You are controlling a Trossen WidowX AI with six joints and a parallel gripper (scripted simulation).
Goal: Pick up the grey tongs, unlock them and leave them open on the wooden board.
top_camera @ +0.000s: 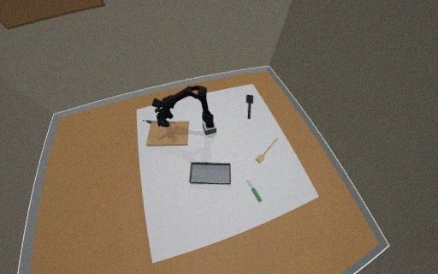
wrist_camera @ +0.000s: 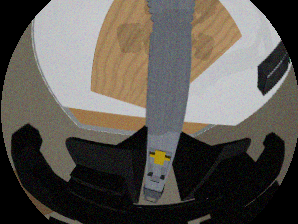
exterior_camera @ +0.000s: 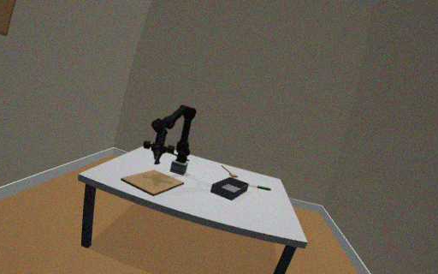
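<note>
Now: the wooden board 15 cm below my gripper tip, 4 cm to the left of it and 1 cm behind it. The rest, counted from my gripper tip: roasting tin: 41 cm ahead, 36 cm to the left, 12 cm below; then black spatula: 86 cm to the left, 23 cm behind, 15 cm below; then green-handled tool: 67 cm to the left, 58 cm ahead, 15 cm below.
</note>
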